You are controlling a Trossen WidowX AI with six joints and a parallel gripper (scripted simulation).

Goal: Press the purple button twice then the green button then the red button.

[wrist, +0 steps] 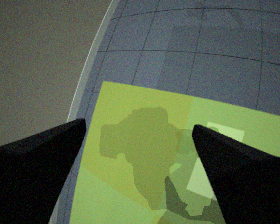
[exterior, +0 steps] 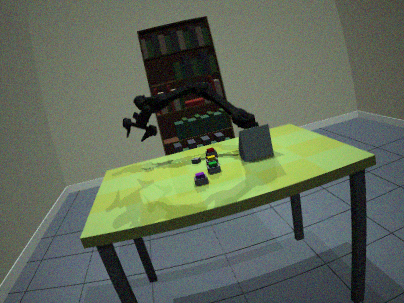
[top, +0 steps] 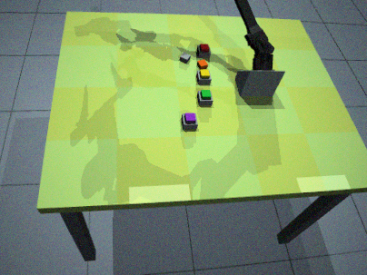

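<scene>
My gripper tip is now 570 mm to the right of the purple button, 210 mm past it and 110 mm above it. From my gripper tip the other things lie so: orange block 320 mm behind, 300 mm to the left, 130 mm below; red button 340 mm behind, 220 mm to the left, 110 mm below; grey block 260 mm behind, 250 mm to the left, 130 mm below.
</scene>
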